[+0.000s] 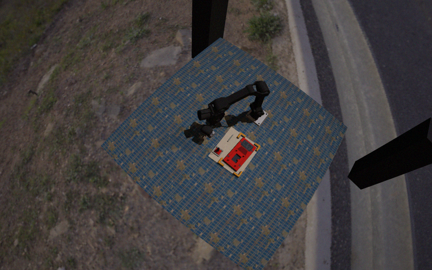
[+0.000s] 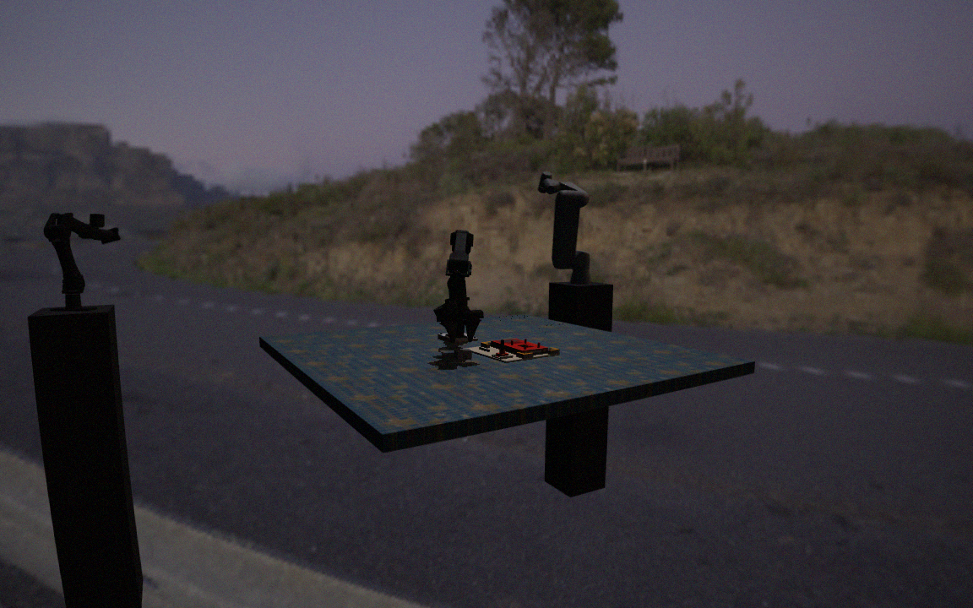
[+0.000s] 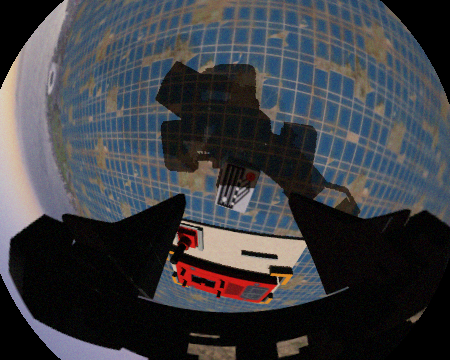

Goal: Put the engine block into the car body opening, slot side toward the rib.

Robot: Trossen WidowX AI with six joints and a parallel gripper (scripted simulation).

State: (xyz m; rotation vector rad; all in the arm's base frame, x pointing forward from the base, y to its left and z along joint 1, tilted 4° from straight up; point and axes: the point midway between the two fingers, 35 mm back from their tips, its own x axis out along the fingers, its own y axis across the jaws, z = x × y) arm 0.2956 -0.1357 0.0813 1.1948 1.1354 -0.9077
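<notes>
My gripper tip is 10 mm short of the engine block and 40 mm above it. Also, from my gripper tip: beige base plate 10 mm behind, 210 mm to the left, 40 mm below.
</notes>
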